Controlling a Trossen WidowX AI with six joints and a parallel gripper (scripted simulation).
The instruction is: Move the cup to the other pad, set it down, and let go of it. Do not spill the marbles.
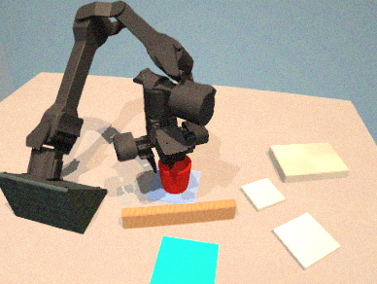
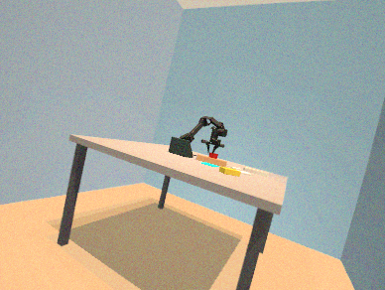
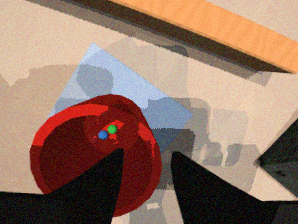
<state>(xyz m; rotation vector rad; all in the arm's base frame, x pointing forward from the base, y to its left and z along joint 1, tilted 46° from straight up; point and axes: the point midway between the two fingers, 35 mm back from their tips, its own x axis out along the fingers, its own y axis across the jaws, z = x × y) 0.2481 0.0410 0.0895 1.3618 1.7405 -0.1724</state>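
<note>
Now: gripper tip 2 cm short of the red cup, 2 cm to the right of it and 3 cm above it. Also, from my gripper tip: cyan pad 9 cm ahead, 18 cm to the right, 7 cm below; then blue marble 3 cm ahead, 3 cm to the left, 5 cm below; then pale blue pad 2 cm ahead, 2 cm to the left, 7 cm below.
</note>
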